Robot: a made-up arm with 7 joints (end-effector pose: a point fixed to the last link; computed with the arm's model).
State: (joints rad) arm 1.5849 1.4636 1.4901 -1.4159 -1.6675 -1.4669 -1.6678
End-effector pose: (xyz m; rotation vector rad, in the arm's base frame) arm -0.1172 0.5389 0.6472 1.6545 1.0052 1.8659
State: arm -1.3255 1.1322 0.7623 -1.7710 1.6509 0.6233 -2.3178
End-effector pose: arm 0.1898 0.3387 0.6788 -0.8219 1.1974 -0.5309
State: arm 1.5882 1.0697 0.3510 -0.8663 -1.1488 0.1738 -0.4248
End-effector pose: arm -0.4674 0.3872 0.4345 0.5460 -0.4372 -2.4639
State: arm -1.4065 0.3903 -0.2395 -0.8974 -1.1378 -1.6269 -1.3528
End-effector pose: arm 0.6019 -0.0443 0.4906 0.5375 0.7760 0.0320
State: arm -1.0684 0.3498 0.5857 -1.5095 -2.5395 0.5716 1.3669
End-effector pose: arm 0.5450 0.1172 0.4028 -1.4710 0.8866 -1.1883
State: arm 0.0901 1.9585 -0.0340 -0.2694 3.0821 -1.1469 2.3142
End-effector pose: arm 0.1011 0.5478 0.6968 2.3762 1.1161 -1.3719
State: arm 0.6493 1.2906 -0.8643 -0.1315 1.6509 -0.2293 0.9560
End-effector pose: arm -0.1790 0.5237 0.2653 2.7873 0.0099 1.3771
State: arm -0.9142 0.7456 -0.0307 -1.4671 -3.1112 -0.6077 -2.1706
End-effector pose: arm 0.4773 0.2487 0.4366 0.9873 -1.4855 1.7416
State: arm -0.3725 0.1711 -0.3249 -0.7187 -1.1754 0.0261 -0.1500
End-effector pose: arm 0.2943 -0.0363 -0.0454 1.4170 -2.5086 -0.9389
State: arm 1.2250 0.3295 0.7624 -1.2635 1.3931 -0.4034 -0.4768
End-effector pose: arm -0.4219 0.2028 0.2308 -2.8068 0.1466 -1.2452
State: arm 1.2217 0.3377 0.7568 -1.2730 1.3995 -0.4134 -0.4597
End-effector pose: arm -0.4191 0.2064 0.2304 -2.7832 0.1704 -1.2788
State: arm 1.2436 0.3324 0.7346 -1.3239 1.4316 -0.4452 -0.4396
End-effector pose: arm -0.4203 0.1998 0.2352 -2.7347 0.2073 -1.3389
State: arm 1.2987 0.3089 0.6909 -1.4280 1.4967 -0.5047 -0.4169
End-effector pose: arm -0.4261 0.1791 0.2471 -2.6526 0.2479 -1.4347
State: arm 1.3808 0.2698 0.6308 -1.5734 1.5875 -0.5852 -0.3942
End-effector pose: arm -0.4337 0.1460 0.2656 -2.5392 0.2666 -1.5587
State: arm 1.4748 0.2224 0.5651 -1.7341 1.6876 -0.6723 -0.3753
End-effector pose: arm -0.4392 0.1064 0.2881 -2.4081 0.2459 -1.6856
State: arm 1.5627 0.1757 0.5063 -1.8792 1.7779 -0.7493 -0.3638
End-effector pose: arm -0.4406 0.0684 0.3104 -2.2844 0.1939 -1.7843
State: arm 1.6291 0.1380 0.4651 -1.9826 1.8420 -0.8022 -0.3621
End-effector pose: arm -0.4394 0.0393 0.3280 -2.1975 0.1389 -1.8368
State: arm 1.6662 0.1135 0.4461 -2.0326 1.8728 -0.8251 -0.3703
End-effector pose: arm -0.4384 0.0224 0.3380 -2.1638 0.1031 -1.8450
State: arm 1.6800 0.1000 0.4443 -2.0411 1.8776 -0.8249 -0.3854
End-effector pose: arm -0.4388 0.0152 0.3419 -2.1734 0.0879 -1.8239
